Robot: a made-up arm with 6 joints.
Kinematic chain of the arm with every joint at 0, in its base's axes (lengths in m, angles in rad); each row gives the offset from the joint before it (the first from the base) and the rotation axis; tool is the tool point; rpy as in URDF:
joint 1: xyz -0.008 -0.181 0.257 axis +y
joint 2: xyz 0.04 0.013 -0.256 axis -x
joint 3: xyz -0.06 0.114 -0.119 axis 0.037 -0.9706 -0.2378
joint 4: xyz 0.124 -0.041 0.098 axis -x
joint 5: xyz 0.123 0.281 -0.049 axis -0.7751 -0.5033 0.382
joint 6: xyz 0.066 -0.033 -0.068 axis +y
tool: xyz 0.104 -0.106 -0.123 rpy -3.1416 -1.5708 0
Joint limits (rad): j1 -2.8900..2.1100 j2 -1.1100..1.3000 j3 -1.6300..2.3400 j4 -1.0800..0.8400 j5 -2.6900..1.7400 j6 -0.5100..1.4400
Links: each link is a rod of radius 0.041 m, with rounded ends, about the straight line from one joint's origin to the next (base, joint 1, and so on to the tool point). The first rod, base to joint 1, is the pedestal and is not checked.
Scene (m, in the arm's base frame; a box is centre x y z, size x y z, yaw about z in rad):
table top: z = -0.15
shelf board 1: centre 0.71 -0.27 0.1 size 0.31 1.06 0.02 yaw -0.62
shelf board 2: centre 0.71 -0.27 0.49 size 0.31 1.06 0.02 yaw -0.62
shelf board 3: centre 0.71 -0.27 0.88 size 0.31 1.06 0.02 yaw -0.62
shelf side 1: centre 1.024 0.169 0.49 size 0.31 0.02 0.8 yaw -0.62
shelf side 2: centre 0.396 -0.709 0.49 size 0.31 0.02 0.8 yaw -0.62
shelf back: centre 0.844 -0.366 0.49 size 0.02 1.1 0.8 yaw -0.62
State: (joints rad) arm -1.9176 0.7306 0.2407 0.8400 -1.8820 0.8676
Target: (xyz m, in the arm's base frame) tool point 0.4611 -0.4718 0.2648
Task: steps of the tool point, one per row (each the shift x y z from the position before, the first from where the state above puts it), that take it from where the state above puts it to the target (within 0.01 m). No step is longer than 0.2 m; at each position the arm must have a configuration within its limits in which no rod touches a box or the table.
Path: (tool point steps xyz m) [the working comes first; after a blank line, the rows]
Joints at the target: -1.1477 1.3000 0.4579 0.8400 -0.8338 1.3691
Straight joint move there: touches shelf board 2.

1: -0.0334 0.0500 -0.0301
2: -0.0277 0.0718 -0.0637
3: -0.0205 0.0805 -0.1018
4: -0.0185 0.0713 -0.1399
5: -0.0264 0.0440 -0.1695
6: -0.0445 0.0038 -0.1822
7: 0.0179 -0.0685 0.1735
8: -0.0083 -0.1302 0.1234
9: -0.0446 -0.1351 0.0632
10: -0.0626 -0.0930 0.0269
11: -0.0415 -0.0431 0.0241
12: 0.0414 -0.0722 -0.0855
13: 0.0588 -0.0218 -0.0839

